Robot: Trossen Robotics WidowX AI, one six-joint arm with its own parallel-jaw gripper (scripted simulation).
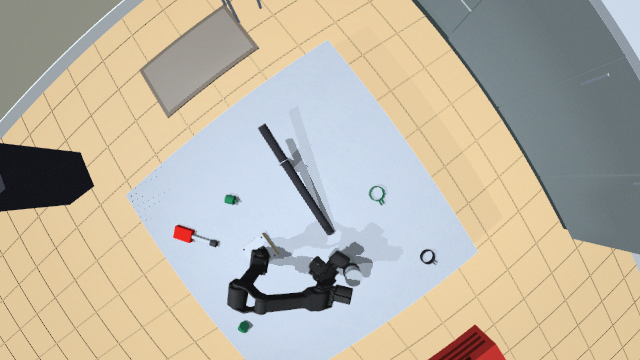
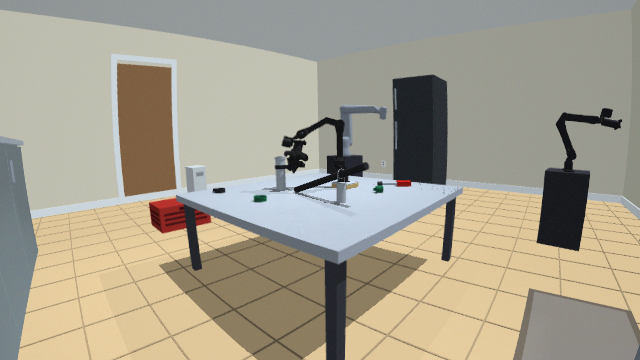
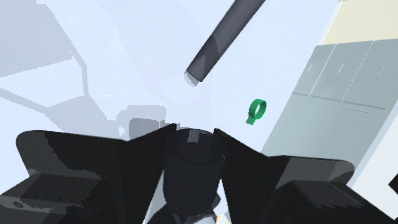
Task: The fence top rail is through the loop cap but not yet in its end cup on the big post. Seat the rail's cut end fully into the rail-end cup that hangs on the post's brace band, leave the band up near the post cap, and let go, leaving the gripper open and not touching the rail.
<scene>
I see my gripper (image 1: 335, 254), a dark rail-end cup (image 3: 194, 159) and a dark top rail (image 1: 263, 129).
My gripper also shows in image 3 (image 3: 195, 130).
</scene>
